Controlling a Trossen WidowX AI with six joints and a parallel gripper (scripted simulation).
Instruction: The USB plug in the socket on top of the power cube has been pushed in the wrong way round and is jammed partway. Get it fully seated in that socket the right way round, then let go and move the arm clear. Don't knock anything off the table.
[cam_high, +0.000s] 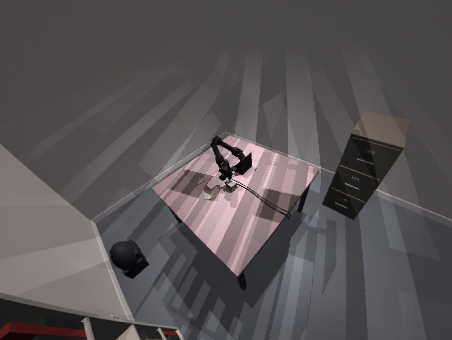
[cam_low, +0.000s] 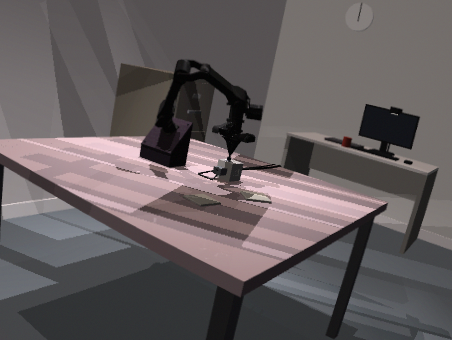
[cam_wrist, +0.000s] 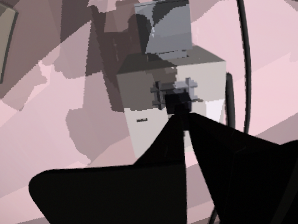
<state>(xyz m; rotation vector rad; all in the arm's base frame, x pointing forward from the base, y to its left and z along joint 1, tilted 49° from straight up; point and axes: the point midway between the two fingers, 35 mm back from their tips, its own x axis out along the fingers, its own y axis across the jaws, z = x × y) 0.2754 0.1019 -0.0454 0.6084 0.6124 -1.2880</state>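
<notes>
Now: the dark USB plug 20 mm below my gripper tip.
</notes>
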